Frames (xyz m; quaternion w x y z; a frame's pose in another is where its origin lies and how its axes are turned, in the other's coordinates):
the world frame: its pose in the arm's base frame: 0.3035 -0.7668 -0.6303 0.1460 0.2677 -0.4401 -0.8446
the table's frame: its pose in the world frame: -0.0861 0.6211 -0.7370 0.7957 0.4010 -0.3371 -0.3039
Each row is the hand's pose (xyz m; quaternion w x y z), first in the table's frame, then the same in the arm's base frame.
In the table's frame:
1: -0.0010 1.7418 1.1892 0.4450 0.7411 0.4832 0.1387
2: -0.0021 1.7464 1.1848 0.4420 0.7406 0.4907 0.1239
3: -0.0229 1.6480 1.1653 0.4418 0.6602 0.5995 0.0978
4: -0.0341 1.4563 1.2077 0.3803 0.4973 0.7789 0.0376
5: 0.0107 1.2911 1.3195 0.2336 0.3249 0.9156 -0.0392
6: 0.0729 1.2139 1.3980 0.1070 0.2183 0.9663 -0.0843
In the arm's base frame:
1: 0.1015 -0.1643 0.9668 0.1391 -0.0266 -0.9675 0.2096
2: 0.0975 -0.1679 0.9704 0.1359 -0.0123 -0.9664 0.2179
3: 0.1688 -0.2104 0.9102 0.2007 0.1053 -0.9555 0.1887
4: 0.3178 -0.2089 0.7820 0.3246 0.3150 -0.8763 0.1660
5: 0.4383 -0.1196 0.6430 0.4449 0.5022 -0.7162 0.1921
6: 0.4771 -0.0395 0.5531 0.5128 0.5907 -0.5806 0.2259

